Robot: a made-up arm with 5 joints.
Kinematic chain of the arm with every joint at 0, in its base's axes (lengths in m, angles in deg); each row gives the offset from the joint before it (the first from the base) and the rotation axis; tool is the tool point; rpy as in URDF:
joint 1: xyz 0 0 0.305 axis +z
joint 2: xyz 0 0 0 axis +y
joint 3: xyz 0.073 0 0.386 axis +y
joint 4: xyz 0.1 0 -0.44 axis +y
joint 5: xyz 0.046 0 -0.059 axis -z
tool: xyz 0 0 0 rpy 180 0 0
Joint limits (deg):
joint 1: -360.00..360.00
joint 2: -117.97..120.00
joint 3: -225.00..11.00
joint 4: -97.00..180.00
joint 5: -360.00..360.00
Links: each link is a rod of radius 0.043 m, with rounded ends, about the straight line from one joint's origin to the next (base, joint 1, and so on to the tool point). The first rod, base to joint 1, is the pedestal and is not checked.
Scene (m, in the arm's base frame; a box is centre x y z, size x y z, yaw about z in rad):
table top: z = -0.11
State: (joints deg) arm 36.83 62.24 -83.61 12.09 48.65
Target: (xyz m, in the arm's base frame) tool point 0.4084 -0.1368 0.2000
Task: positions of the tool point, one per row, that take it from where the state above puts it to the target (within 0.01 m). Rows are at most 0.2 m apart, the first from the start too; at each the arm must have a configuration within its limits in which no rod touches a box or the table.
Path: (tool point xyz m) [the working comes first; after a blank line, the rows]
Joints at the target: -18.52 15.38 -30.89 17.51 48.65
Straight joint move there: clear.

1: 0.5896 0.2502 0.0609
2: 0.5751 0.0927 0.1183
3: 0.5100 -0.0418 0.1654
4: 0.4084 -0.1368 0.2000

